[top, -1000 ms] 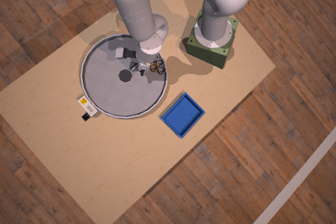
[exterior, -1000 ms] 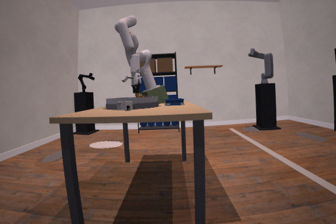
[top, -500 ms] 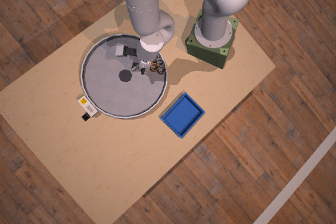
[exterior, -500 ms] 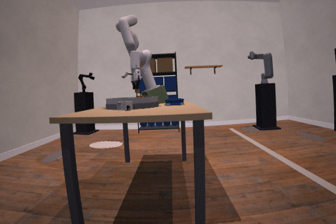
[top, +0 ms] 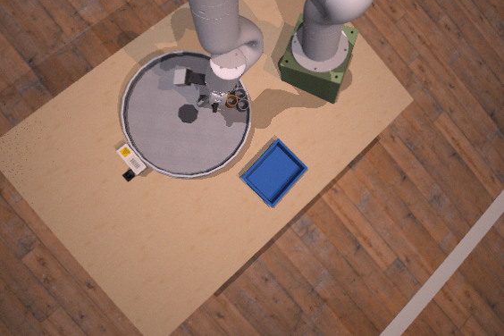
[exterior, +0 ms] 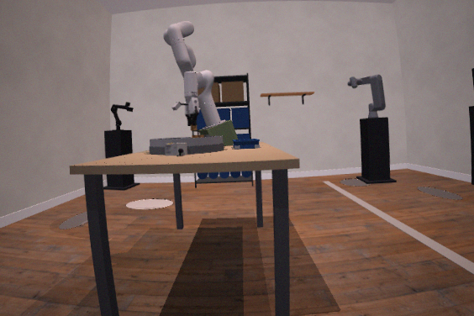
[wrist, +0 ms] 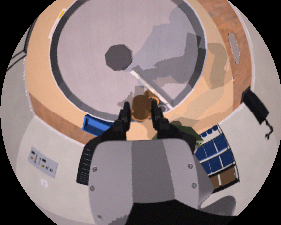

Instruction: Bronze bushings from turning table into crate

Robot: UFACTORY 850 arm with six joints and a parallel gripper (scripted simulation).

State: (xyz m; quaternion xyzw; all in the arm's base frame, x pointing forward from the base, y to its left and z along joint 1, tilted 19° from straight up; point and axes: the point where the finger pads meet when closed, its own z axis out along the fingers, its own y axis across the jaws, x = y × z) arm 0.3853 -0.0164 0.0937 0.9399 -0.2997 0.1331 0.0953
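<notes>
My gripper is now 6 cm past the blue crate, 32 cm to the right of it and 15 cm above it. The rest, counted from my hand: round grey turning table 9 cm ahead, 1 cm to the right, 12 cm below.
</notes>
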